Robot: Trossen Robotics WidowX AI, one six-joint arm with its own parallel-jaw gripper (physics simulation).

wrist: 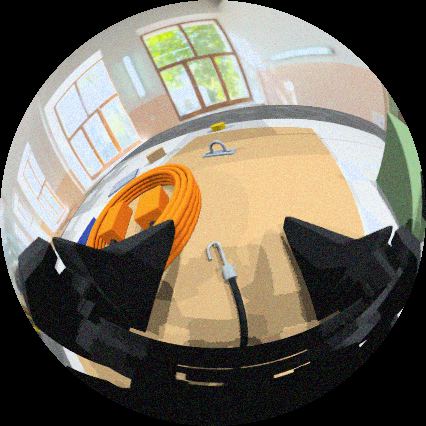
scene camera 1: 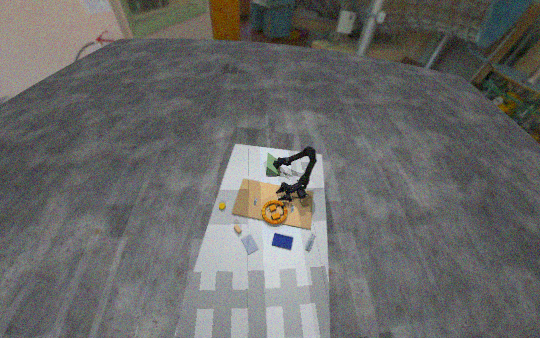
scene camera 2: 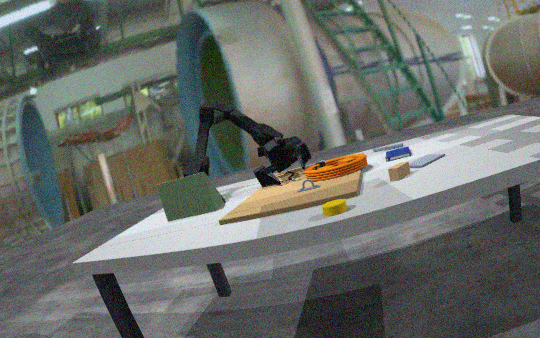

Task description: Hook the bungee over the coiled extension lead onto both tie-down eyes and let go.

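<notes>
My gripper is open, low over the wooden board. The black bungee runs between its spread fingers in the wrist view, untouched by the fingertips, with its grey metal hook over bare board. The bungee's other end is hidden. The orange coiled lead lies beside the left finger. One tie-down eye stands beyond the coil, with no hook on it. The other eye is near the gripper, small and unclear.
A green block stands by the arm's base. A yellow cylinder, a wooden block, a blue item and a grey plate lie around the board.
</notes>
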